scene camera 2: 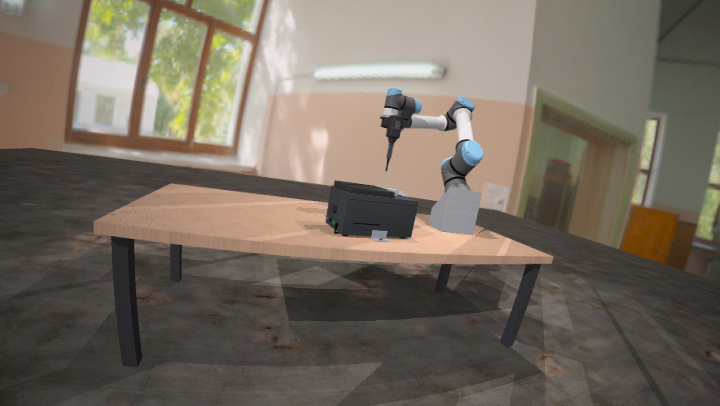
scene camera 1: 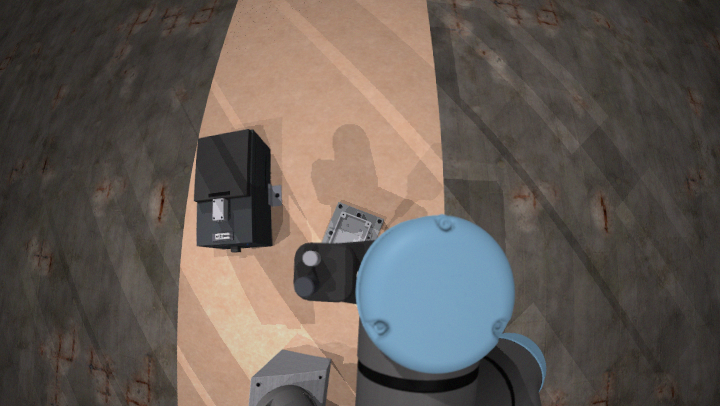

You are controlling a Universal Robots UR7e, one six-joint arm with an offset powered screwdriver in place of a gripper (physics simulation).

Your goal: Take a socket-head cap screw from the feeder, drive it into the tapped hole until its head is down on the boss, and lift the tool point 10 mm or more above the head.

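Note:
My screwdriver point(scene camera 1: 332, 272) point(scene camera 2: 391, 128) hangs from the wrist, its thin bit pointing down. In scene camera 2 the bit's tip is in the air above the level of the feeder's top. Whether a screw sits on the tip is too small to tell. The black screw feeder point(scene camera 1: 224, 166) point(scene camera 2: 378, 215) stands on the table's left side in scene camera 1, with a light metal plate point(scene camera 1: 218, 209) point(scene camera 2: 397, 192) at its outlet. The grey housing point(scene camera 1: 349, 208) lies turned on the table, partly covered by the screwdriver and the wrist in scene camera 1. The tapped hole cannot be made out.
The wooden table point(scene camera 1: 322, 75) point(scene camera 2: 226, 214) carries everything. A small bracket point(scene camera 1: 275, 195) point(scene camera 2: 379, 235) sticks out beside the feeder. The arm's grey pedestal point(scene camera 1: 292, 369) point(scene camera 2: 456, 211) stands near the bottom of scene camera 1. The blue wrist cap point(scene camera 1: 436, 292) covers the table right of the screwdriver.

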